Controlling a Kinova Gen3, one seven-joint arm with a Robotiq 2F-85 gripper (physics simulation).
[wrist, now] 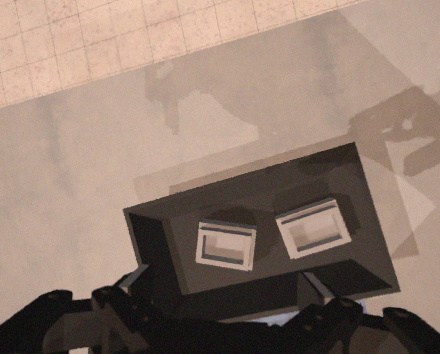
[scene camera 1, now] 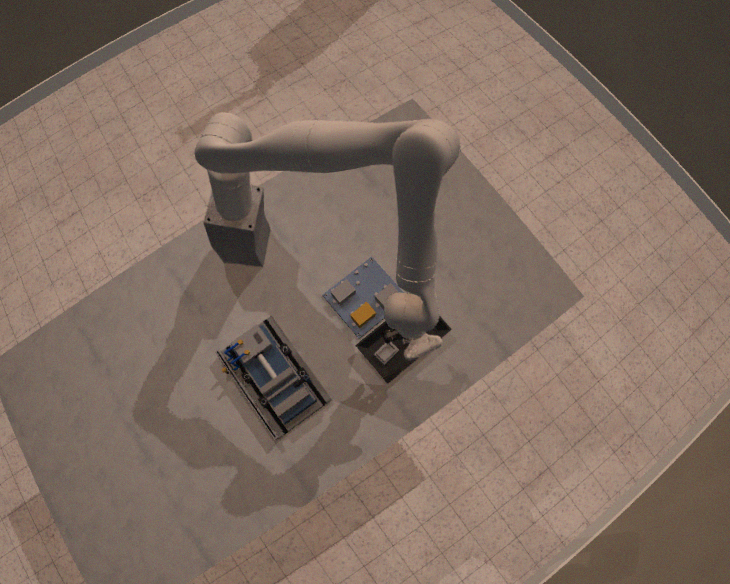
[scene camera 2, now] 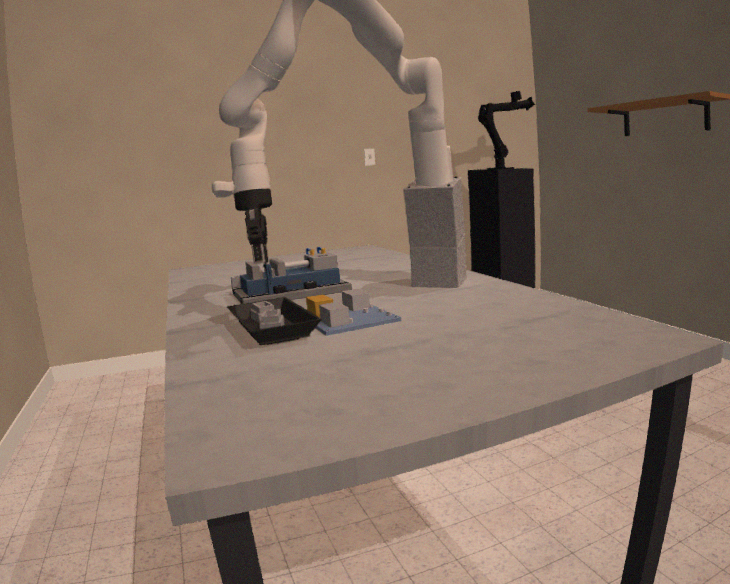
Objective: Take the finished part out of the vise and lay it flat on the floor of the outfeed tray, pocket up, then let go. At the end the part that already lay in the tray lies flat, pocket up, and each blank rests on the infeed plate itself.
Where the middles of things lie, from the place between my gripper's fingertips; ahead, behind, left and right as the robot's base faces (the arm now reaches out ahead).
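Scene:
If you picture the vise (scene camera 1: 275, 359), my hand is 110 mm above it, 160 mm past it and 350 mm to the left of it.

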